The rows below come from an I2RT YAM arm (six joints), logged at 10 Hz.
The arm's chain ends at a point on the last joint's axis. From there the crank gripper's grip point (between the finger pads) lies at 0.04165 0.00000 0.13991 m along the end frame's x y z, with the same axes.
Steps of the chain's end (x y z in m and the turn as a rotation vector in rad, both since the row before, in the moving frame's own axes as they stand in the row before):
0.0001, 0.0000, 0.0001, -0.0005, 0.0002, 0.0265
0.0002, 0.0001, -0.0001, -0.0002, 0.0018, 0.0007
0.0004, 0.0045, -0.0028, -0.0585, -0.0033, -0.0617
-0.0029, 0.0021, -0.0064, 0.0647, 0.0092, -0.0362
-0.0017, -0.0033, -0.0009, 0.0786, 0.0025, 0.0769
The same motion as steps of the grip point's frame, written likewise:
0.0001, 0.0012, 0.0001, -0.0005, 0.0002, 0.0265
0.0005, 0.0002, -0.0002, -0.0002, 0.0018, 0.0007
0.0001, 0.0101, -0.0028, -0.0585, -0.0033, -0.0617
-0.0018, -0.0085, -0.0071, 0.0647, 0.0092, -0.0362
-0.0011, -0.0111, -0.0013, 0.0786, 0.0025, 0.0769

